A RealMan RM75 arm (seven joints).
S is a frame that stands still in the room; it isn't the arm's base.
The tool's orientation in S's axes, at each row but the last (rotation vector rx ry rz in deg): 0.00 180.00 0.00; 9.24 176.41 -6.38; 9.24 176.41 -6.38; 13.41 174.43 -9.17; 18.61 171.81 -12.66; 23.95 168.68 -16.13; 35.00 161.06 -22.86; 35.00 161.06 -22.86; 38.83 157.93 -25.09; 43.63 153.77 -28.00; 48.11 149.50 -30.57; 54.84 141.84 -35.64; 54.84 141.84 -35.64
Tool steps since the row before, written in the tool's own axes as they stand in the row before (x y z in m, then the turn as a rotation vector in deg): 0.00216 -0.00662 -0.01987 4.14 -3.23 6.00; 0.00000 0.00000 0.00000 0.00 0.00 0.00; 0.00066 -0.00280 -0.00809 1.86 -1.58 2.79; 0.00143 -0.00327 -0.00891 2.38 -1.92 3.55; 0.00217 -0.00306 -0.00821 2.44 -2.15 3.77; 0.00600 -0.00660 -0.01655 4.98 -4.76 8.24; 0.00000 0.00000 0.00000 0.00 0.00 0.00; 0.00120 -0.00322 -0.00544 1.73 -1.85 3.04; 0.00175 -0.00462 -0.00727 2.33 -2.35 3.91; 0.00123 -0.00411 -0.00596 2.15 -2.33 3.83; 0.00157 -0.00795 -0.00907 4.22 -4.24 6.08; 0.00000 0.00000 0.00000 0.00 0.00 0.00; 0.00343 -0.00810 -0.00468 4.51 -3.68 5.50
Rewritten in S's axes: -0.00216 -0.00662 0.01987 -4.14 -3.23 -6.00; 0.00000 0.00000 0.00000 0.00 0.00 0.00; -0.00138 -0.00210 0.00821 -1.87 -1.59 -2.78; -0.00259 -0.00202 0.00902 -2.38 -1.93 -3.55; -0.00361 -0.00123 0.00818 -2.46 -2.17 -3.74; -0.00968 -0.00125 0.01607 -5.07 -4.90 -8.11; 0.00000 0.00000 0.00000 0.00 0.00 0.00; -0.00339 -0.00068 0.00543 -1.81 -1.93 -2.94; -0.00508 -0.00065 0.00714 -2.41 -2.41 -3.82; -0.00444 -0.00035 0.00584 -2.27 -2.45 -3.69; -0.00794 -0.00117 0.00914 -4.55 -3.90 -6.07; 0.00000 0.00000 0.00000 0.00 0.00 0.00; -0.00902 -0.00108 0.00410 -4.48 -3.07 -5.89
